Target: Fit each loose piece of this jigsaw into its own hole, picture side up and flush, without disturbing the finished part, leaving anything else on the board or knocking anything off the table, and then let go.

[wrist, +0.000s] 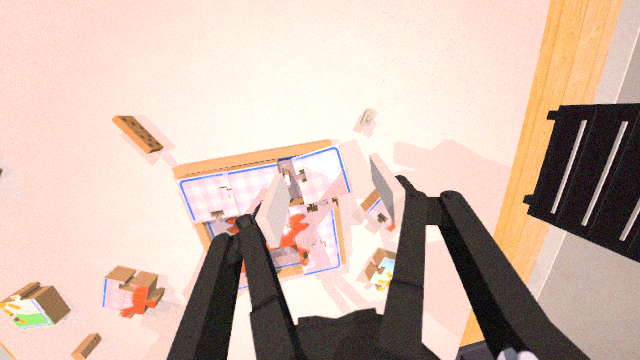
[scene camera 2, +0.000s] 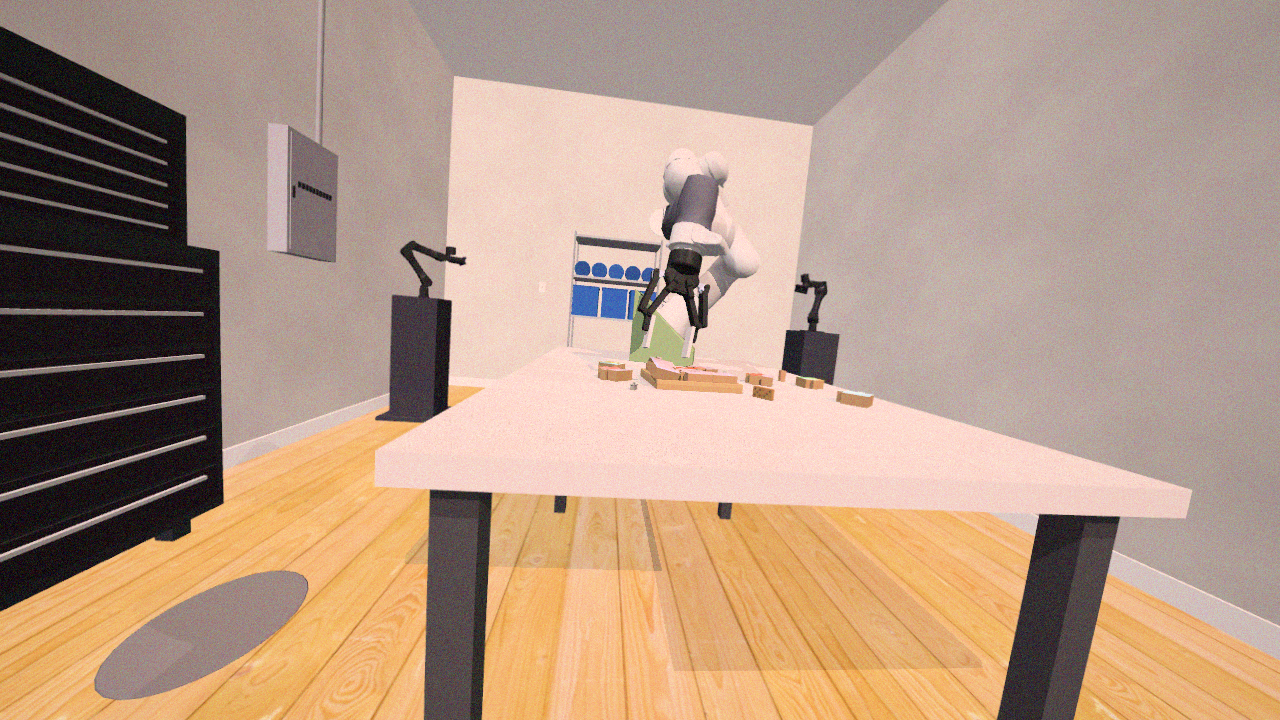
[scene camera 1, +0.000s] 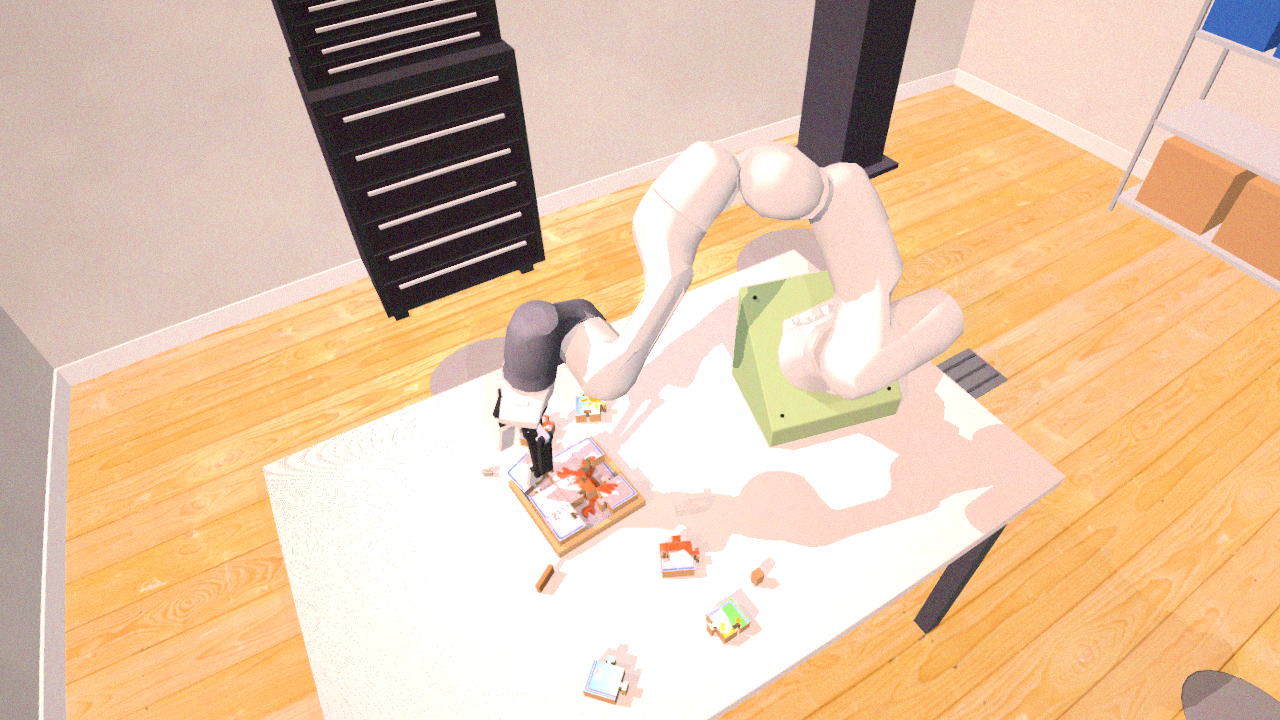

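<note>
My gripper (scene camera 1: 537,476) (scene camera 2: 667,347) (wrist: 327,177) is open and empty above the left part of the board (scene camera 1: 601,531) (scene camera 2: 698,387) (wrist: 250,154). Between and beyond its fingertips, a plaid corner piece with a blue edge (wrist: 317,170) lies picture side up at a board corner; it looks raised and tilted, with a gap beside its neighbour. The board's middle shows red crab parts and uneven pieces, partly hidden by a finger. A plaid piece with red (scene camera 1: 678,560) (wrist: 117,294) lies off the board. Another piece with red (wrist: 374,206) is partly behind the right finger.
A blue-yellow piece (scene camera 1: 588,409) (wrist: 384,270), a green-yellow piece (scene camera 1: 728,617) (wrist: 35,317) and a light blue piece (scene camera 1: 605,680) (scene camera 2: 854,397) lie around the board. A domino (scene camera 1: 545,578) (wrist: 137,134), a small grey item (scene camera 1: 487,471) (wrist: 367,118) and a wooden block (scene camera 1: 757,576) (wrist: 86,346) also lie there.
</note>
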